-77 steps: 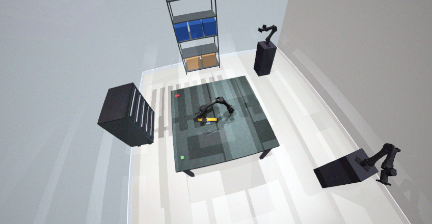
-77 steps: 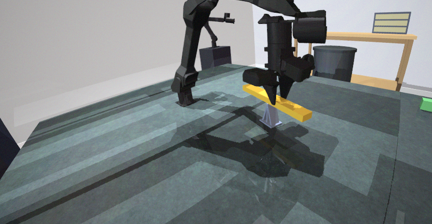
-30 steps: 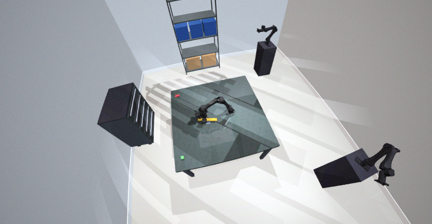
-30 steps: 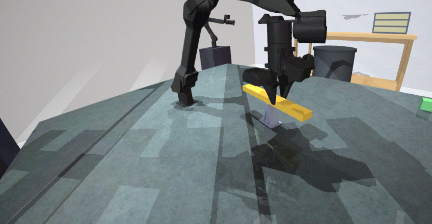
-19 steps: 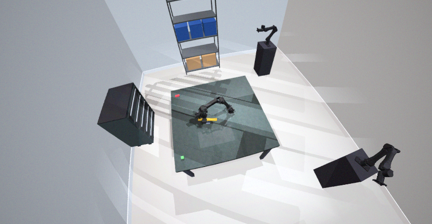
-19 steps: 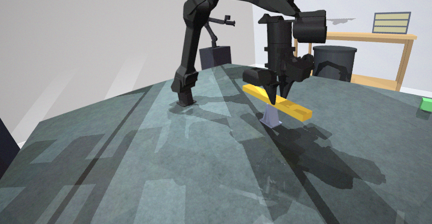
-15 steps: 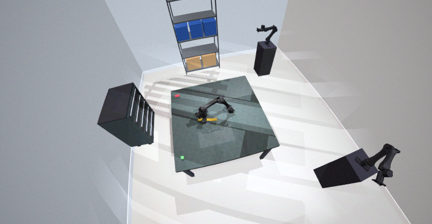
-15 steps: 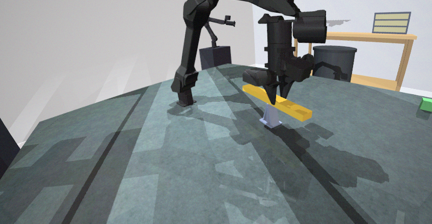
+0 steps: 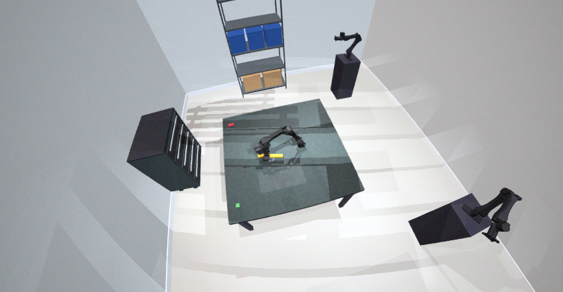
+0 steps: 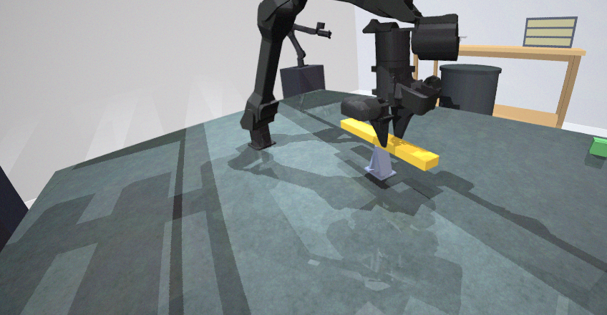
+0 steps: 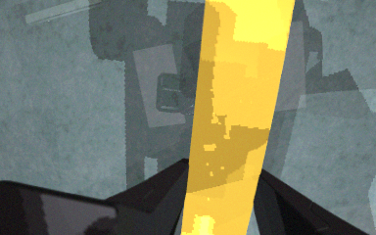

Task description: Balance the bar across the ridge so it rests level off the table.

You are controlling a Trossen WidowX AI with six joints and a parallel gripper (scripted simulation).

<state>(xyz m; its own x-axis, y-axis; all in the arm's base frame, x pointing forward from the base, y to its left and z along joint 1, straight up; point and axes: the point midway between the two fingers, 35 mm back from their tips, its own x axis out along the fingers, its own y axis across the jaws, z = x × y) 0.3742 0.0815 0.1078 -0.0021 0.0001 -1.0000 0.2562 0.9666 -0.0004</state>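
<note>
Right now my gripper tip is 3 cm past the yellow bar and 1 cm to the right of it. The rest, counted from my gripper tip: small red block (37 cm ahead, 58 cm to the right, 7 cm below); small green block (37 cm ahead, 42 cm to the left, 6 cm below).
</note>
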